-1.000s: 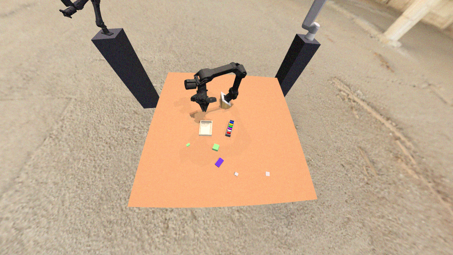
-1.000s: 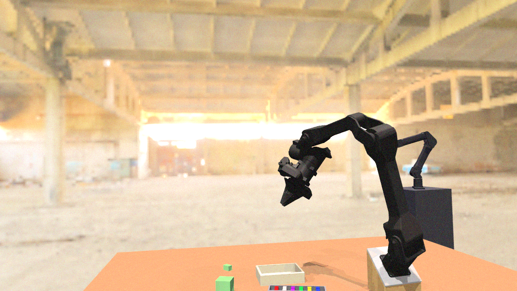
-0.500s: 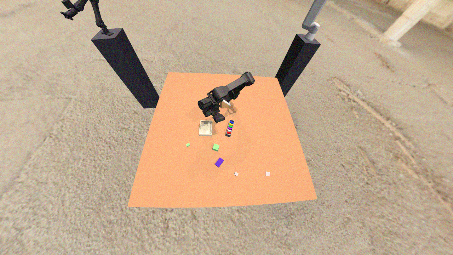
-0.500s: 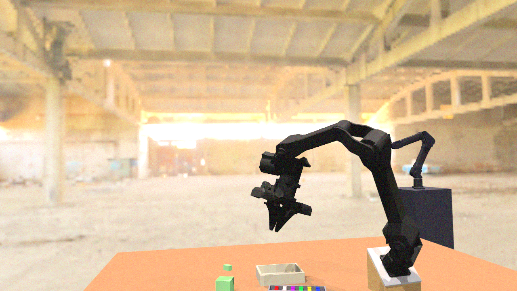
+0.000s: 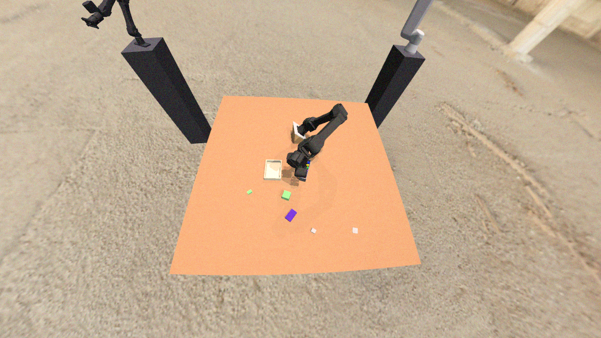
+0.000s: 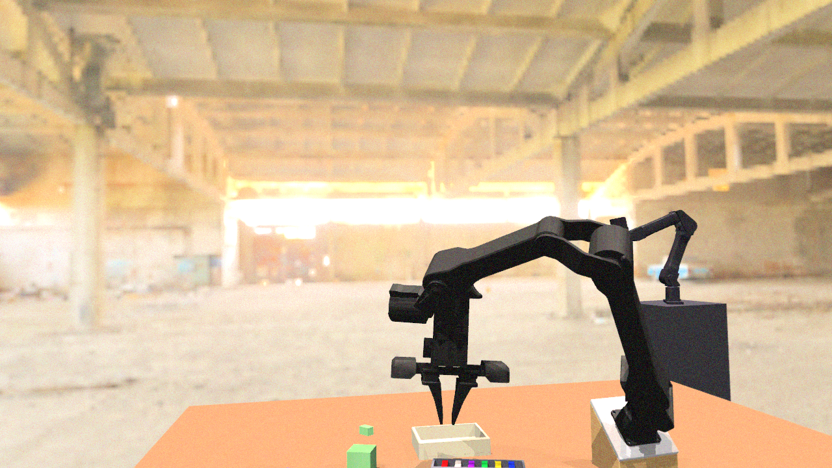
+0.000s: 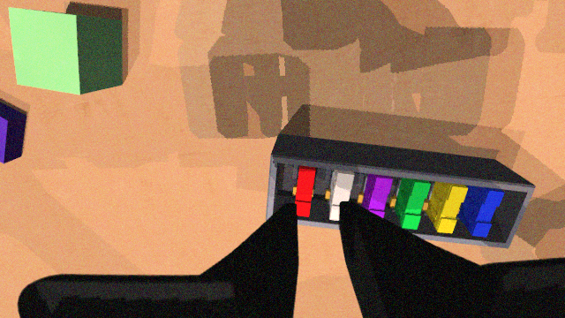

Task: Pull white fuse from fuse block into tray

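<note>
Right now the white fuse is 10 mm behind my gripper tip, 30 mm to the left of it and 70 mm below it. The rest, counted from my gripper tip: small green cube: 70 mm ahead, 310 mm to the right, 90 mm below; cream tray: 60 mm behind, 160 mm to the right, 90 mm below.
</note>
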